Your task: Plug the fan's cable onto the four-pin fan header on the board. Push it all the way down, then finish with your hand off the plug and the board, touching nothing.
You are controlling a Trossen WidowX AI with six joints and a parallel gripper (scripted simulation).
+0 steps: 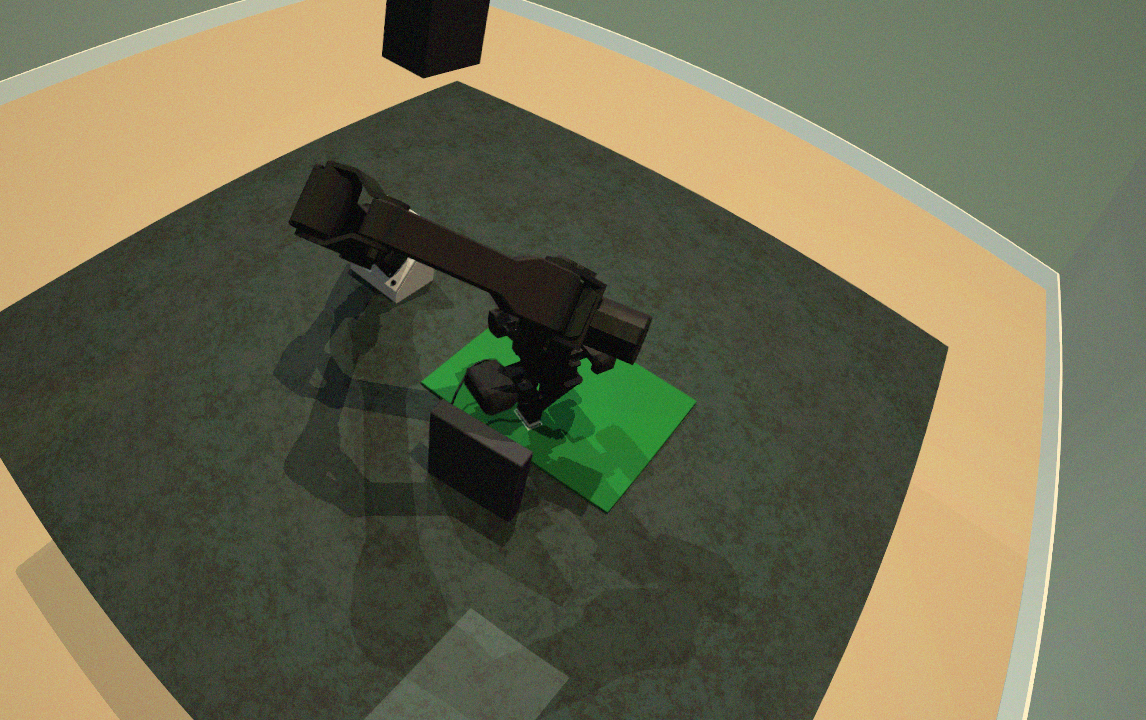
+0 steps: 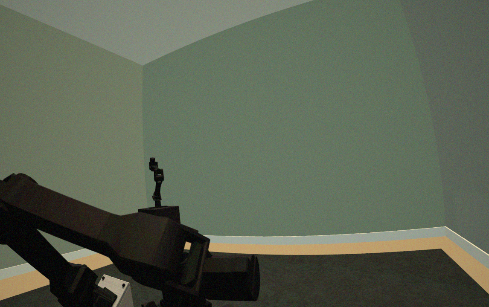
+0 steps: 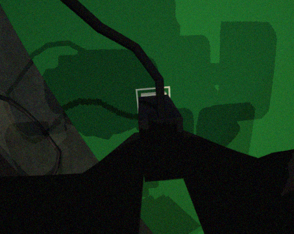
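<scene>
My gripper tip is now 1 cm below the black fan plug and 1 cm past it. From my gripper tip the other things lie so: pale four-pin header: 2 cm below, 1 cm behind; then dark fan block: 12 cm to the right, 4 cm above, 3 cm ahead; then green board: 7 cm to the left, 4 cm below, 1 cm behind.
</scene>
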